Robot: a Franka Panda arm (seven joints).
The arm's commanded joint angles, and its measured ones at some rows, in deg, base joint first. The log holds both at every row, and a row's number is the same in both.
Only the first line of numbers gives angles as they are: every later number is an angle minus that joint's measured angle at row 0.
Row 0, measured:
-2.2, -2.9, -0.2, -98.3, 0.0, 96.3, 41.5
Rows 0 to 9, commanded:
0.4, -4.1, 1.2, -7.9, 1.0, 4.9, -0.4
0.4, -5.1, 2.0, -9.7, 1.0, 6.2, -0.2
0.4, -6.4, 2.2, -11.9, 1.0, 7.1, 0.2
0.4, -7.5, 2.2, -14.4, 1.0, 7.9, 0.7
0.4, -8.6, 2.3, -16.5, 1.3, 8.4, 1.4
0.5, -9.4, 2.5, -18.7, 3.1, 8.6, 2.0
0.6, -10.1, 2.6, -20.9, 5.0, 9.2, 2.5
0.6, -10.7, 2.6, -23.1, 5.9, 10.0, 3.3
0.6, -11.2, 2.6, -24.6, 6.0, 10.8, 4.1
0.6, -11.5, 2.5, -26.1, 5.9, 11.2, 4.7
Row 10, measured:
0.8, -8.1, 2.1, -19.2, 4.6, 7.9, 2.2
